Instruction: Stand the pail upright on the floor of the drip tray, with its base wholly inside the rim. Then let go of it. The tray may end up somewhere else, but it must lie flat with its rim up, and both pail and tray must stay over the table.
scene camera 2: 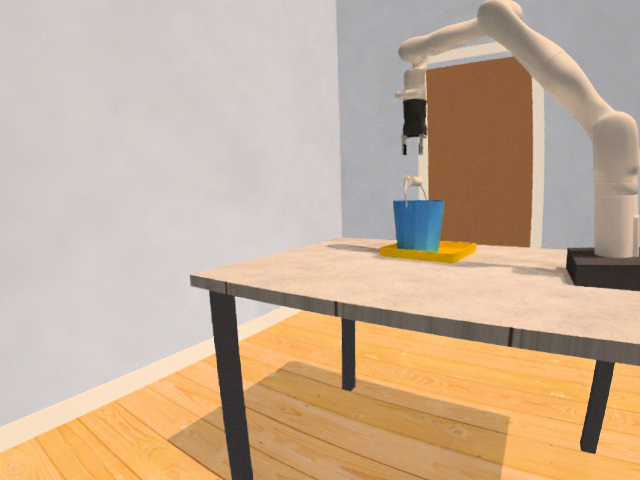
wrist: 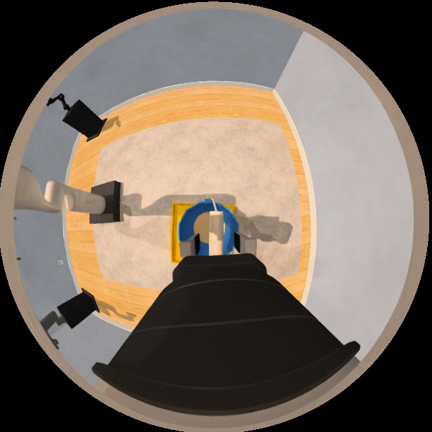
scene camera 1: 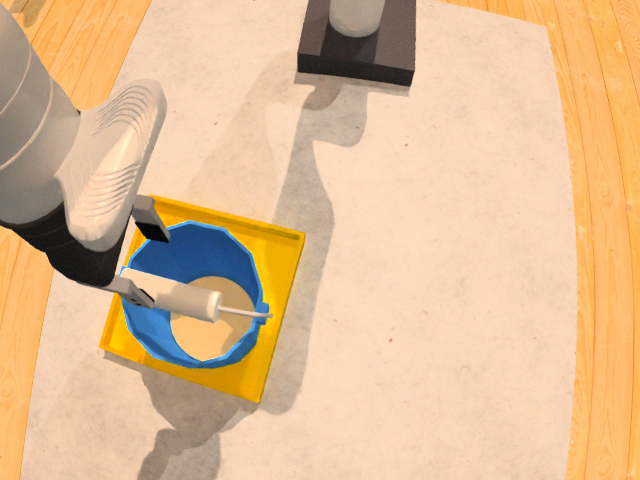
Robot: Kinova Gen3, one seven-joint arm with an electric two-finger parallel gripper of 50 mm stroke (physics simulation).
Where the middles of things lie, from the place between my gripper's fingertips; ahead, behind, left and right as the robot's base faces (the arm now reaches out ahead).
Scene:
I see my gripper 320 mm above the yellow drip tray [scene camera 1: 276,250], 50 mm past it and 40 mm to the left of it.

